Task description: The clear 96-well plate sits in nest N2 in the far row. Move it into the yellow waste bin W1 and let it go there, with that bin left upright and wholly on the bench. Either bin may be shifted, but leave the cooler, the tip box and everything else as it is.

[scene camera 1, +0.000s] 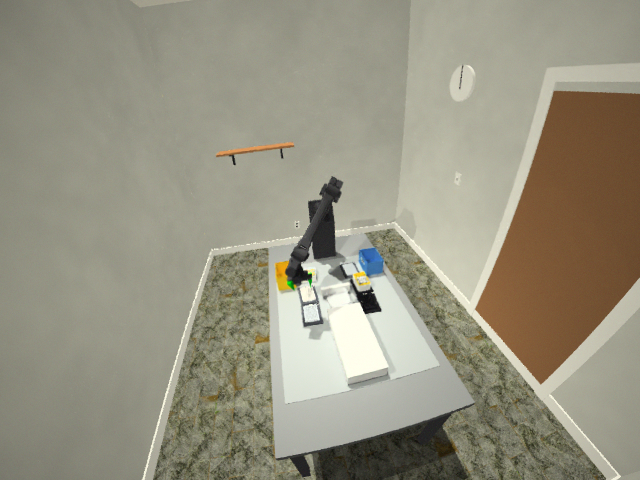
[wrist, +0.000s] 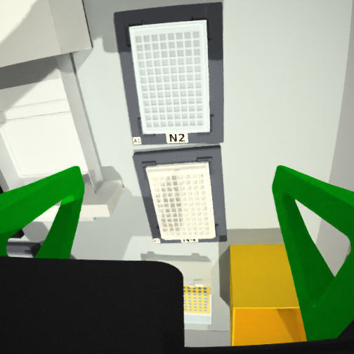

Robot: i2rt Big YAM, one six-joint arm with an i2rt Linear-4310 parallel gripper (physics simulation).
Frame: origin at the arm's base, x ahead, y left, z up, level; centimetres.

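Seen in the pictures: gripper, between the fingertips: [scene camera 1: 302, 288].
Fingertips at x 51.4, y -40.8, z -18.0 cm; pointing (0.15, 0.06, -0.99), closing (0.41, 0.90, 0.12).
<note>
Pixels of each thing's top centre, then the offset from my fingertips to it. "spot": a spot on its surface instead.
- clear 96-well plate, centre of its top: [scene camera 1: 311, 312] dx +2.2, dy +2.6, dz -20.1 cm
- yellow bin W1, centre of its top: [scene camera 1: 284, 268] dx -36.1, dy +1.6, dz -10.7 cm
- cream plate, centre of its top: [scene camera 1: 307, 293] dx -14.2, dy +8.5, dz -20.1 cm
- white open container, a spot on its surface: [scene camera 1: 338, 297] spot: dx -0.5, dy +24.5, dz -21.4 cm
- blue bin, centre of its top: [scene camera 1: 371, 254] dx -15.1, dy +63.1, dz -10.7 cm
- yellow-topped box, centre of its top: [scene camera 1: 361, 277] dx -2.2, dy +44.6, dz -15.0 cm
The clear 96-well plate [scene camera 1: 311, 313] [wrist: 172, 75] sits flat in the dark nest N2 [wrist: 216, 75], at the top middle of the wrist view. My gripper [scene camera 1: 300, 281] [wrist: 178, 176] is open and empty, its green fingers spread wide above the bench. In the wrist view the plate lies beyond the fingertips, between their lines. The yellow bin W1 [scene camera 1: 281, 276] [wrist: 262, 275] stands upright on the bench at the far left end in the scene view. In the wrist view it is at the lower right, partly hidden by the right finger.
A cream plate [scene camera 1: 308, 292] [wrist: 185, 200] sits in the adjoining nest. A yellow-and-white tip box [wrist: 197, 300] stands beside W1. A white open container [scene camera 1: 338, 297] [wrist: 35, 140] and long white box [scene camera 1: 356, 341] stand alongside the nests. The blue bin [scene camera 1: 371, 261] and another yellow-topped box [scene camera 1: 361, 280] stand across the bench.
</note>
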